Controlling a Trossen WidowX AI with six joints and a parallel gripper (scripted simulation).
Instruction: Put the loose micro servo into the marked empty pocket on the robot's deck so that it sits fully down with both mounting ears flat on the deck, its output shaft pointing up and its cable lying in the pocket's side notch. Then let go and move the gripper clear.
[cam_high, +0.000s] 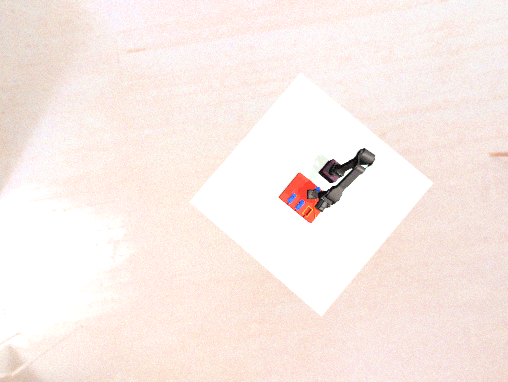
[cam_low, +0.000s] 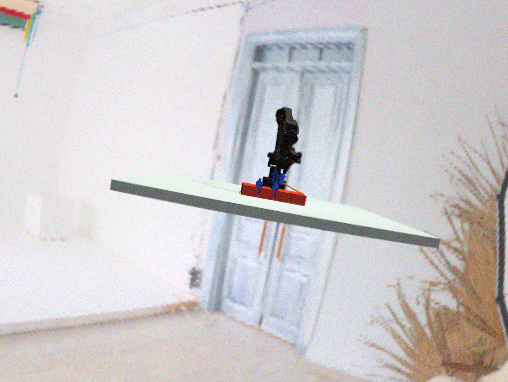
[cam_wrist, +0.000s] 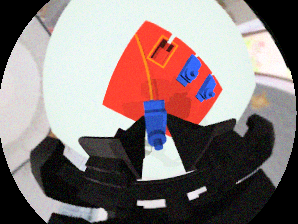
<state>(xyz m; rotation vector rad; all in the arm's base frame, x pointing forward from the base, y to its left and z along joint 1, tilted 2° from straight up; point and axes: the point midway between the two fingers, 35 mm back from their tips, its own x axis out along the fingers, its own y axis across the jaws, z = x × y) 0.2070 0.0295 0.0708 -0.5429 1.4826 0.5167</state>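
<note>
The red deck is 100 mm below my gripper tip, 30 mm to the right of it and 10 mm ahead of it.
</note>
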